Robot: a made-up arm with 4 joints. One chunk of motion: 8 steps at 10 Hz.
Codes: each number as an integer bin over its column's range. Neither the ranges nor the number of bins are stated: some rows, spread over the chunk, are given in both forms.
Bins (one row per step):
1: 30 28 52 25 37 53
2: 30 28 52 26 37 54
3: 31 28 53 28 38 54
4: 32 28 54 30 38 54
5: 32 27 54 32 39 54
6: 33 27 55 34 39 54
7: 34 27 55 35 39 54
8: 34 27 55 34 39 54
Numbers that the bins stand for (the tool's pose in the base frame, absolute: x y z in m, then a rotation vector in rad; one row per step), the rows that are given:
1: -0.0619 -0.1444 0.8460 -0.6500 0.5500 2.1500
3: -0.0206 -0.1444 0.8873 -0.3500 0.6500 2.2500
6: 0.0619 -0.1857 0.9698 0.2500 0.7500 2.2500
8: 0.1032 -0.1857 0.9698 0.2500 0.7500 2.2500
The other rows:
2: -0.0619 -0.1444 0.8460 -0.5500 0.5500 2.2500
4: 0.0206 -0.1444 0.9286 -0.1500 0.6500 2.2500
5: 0.0206 -0.1857 0.9286 0.0500 0.7500 2.2500
7: 0.1032 -0.1857 0.9698 0.3500 0.7500 2.2500

